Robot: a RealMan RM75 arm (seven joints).
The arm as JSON. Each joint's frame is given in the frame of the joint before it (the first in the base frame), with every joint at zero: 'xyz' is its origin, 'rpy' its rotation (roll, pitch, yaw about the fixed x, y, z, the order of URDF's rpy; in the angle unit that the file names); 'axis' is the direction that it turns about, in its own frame. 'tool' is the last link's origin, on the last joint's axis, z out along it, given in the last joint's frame.
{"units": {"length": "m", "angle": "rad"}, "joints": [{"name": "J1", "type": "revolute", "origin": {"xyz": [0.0, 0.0, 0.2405], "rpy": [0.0, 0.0, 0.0]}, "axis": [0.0, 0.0, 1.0]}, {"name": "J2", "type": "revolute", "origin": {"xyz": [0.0, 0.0, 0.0], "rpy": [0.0, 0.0, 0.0]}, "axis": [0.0, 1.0, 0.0]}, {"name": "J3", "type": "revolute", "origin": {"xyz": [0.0, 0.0, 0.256], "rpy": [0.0, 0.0, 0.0]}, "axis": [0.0, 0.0, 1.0]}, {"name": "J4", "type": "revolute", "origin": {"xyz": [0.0, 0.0, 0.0], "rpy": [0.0, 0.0, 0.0]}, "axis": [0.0, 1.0, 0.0]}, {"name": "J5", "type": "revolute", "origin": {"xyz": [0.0, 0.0, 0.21], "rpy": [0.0, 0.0, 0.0]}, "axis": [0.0, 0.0, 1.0]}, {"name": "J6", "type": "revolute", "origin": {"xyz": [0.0, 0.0, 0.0], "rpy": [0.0, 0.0, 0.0]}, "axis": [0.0, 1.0, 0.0]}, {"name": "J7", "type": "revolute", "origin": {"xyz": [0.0, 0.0, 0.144], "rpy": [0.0, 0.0, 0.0]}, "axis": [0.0, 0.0, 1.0]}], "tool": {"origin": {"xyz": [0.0, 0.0, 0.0], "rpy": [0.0, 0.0, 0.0]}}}
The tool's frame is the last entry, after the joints.
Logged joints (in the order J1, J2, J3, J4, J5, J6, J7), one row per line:
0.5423 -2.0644 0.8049 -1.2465 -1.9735 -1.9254 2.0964
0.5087 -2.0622 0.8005 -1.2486 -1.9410 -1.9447 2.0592
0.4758 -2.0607 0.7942 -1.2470 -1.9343 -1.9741 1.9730
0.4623 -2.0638 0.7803 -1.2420 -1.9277 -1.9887 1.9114
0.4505 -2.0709 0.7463 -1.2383 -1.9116 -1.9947 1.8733
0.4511 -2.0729 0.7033 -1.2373 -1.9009 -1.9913 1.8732
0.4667 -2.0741 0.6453 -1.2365 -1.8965 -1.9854 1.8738
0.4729 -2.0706 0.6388 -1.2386 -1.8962 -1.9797 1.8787
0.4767 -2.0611 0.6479 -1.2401 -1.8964 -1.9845 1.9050
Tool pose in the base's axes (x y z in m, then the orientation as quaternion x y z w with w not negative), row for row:
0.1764 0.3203 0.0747 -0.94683 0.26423 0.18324 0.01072
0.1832 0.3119 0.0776 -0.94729 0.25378 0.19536 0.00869
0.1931 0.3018 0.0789 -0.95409 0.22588 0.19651 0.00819
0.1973 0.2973 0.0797 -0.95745 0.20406 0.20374 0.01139
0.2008 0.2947 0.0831 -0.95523 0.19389 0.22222 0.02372
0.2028 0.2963 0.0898 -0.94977 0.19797 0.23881 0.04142
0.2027 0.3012 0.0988 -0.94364 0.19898 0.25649 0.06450
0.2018 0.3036 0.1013 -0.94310 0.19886 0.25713 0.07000
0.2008 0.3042 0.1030 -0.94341 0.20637 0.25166 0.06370
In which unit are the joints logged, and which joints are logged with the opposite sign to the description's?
The joints are logged in radians. Opposite sign: J2, J3.
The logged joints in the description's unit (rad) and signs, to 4 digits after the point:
0.5423 2.0644 -0.8049 -1.2465 -1.9735 -1.9254 2.0964
0.5087 2.0622 -0.8005 -1.2486 -1.9410 -1.9447 2.0592
0.4758 2.0607 -0.7942 -1.2470 -1.9343 -1.9741 1.9730
0.4623 2.0638 -0.7803 -1.2420 -1.9277 -1.9887 1.9114
0.4505 2.0709 -0.7463 -1.2383 -1.9116 -1.9947 1.8733
0.4511 2.0729 -0.7033 -1.2373 -1.9009 -1.9913 1.8732
0.4667 2.0741 -0.6453 -1.2365 -1.8965 -1.9854 1.8738
0.4729 2.0706 -0.6388 -1.2386 -1.8962 -1.9797 1.8787
0.4767 2.0611 -0.6479 -1.2401 -1.8964 -1.9845 1.9050

